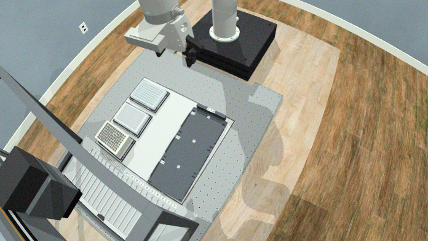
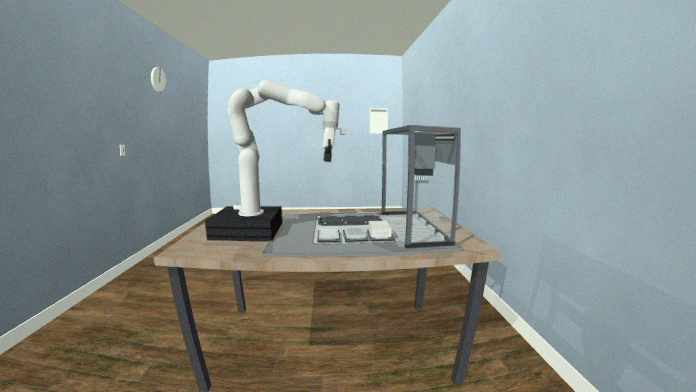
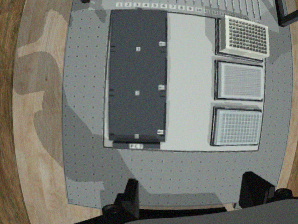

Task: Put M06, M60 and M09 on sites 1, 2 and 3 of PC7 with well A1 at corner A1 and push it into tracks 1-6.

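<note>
Now: hand 230 mm short of the plate nest S3, 190 mm to the left of it and 320 mm above it. From my hand the other things lie so: plate nest S2: 120 mm ahead, 190 mm to the right, 320 mm below; carrier PC7: 120 mm ahead, 70 mm to the left, 310 mm below; plate nest S1: 190 mm to the right, 320 mm below.
</note>
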